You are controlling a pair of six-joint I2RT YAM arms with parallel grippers.
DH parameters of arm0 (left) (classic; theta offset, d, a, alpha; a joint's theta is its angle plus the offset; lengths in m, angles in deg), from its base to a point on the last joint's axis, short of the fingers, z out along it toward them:
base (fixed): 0 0 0 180
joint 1: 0 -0.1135 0.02 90
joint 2: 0 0 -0.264 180
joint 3: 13.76 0 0.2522 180
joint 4: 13.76 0 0.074 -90
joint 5: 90 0 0 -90
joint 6: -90 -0.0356 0 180
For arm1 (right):
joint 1: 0 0.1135 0.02 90
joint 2: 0 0 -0.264 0
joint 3: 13.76 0 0.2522 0
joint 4: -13.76 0 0.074 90
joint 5: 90 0 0 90
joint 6: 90 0.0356 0 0
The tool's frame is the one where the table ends.
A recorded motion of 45 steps. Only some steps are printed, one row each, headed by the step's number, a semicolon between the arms.
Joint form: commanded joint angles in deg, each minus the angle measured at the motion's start. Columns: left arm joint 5, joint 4, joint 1, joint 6, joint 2, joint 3; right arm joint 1, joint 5, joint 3, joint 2, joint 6, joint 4.
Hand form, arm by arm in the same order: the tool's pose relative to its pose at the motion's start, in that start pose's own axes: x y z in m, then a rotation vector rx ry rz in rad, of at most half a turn. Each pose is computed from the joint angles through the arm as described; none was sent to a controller.
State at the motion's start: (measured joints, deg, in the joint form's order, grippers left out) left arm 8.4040 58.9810 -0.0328 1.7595 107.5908 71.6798; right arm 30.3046 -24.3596 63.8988 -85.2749 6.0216 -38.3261
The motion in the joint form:
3: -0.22 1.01 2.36 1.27 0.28 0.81; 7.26 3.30 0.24 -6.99 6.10 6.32
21: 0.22 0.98 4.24 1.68 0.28 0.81; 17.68 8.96 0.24 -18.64 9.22 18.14
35: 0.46 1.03 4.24 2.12 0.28 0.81; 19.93 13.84 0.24 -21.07 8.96 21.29
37: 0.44 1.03 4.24 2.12 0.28 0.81; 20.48 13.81 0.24 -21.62 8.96 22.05
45: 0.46 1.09 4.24 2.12 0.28 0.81; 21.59 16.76 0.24 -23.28 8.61 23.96
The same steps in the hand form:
3: -0.0001 -0.0134 0.0001 -0.0081 0.0139 0.0172; -0.0019 0.0212 0.0496 0.0019 0.0495 0.0082
21: 0.0009 -0.0242 0.0017 -0.0036 0.0185 0.0424; 0.0126 0.0552 0.1303 0.0178 0.0929 -0.0883
35: 0.0011 -0.0243 0.0017 0.0004 0.0197 0.0346; 0.0170 0.0618 0.1469 0.0768 0.0691 -0.1317
37: 0.0010 -0.0243 0.0017 0.0001 0.0197 0.0346; 0.0184 0.0642 0.1507 0.0706 0.0692 -0.1402
45: 0.0012 -0.0243 0.0017 0.0003 0.0208 0.0344; 0.0214 0.0664 0.1610 0.1086 0.0550 -0.1652

